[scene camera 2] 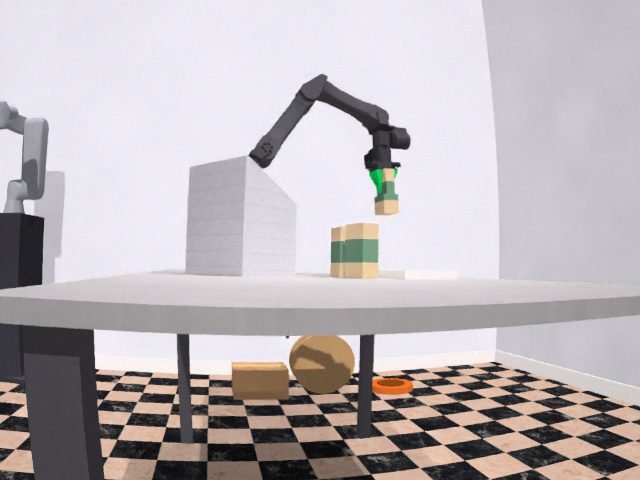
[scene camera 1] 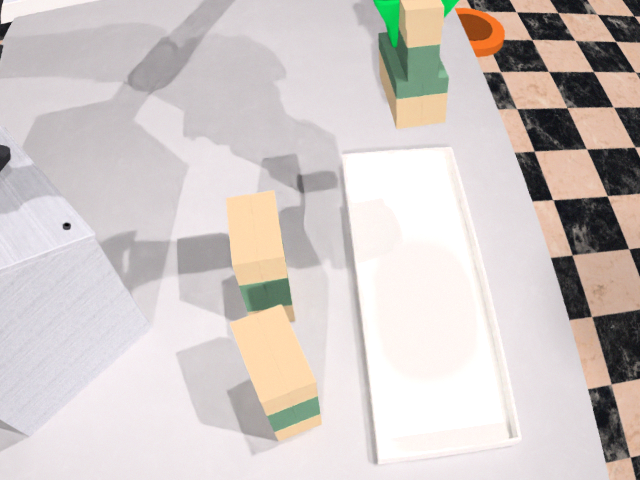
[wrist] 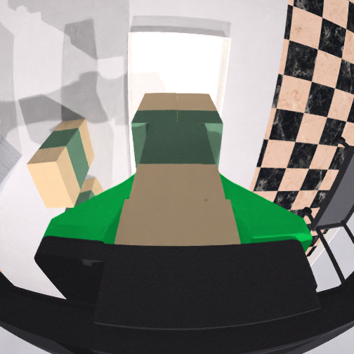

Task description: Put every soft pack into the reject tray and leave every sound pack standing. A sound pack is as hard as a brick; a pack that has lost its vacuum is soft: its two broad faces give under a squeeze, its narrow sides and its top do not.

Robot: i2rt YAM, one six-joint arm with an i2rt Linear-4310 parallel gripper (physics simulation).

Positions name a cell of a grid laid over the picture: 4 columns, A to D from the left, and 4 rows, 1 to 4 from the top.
Labels:
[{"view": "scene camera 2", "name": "gripper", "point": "C2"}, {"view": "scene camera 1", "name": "white reject tray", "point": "C4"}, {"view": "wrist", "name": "gripper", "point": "B2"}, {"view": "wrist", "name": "white reject tray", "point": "C1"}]

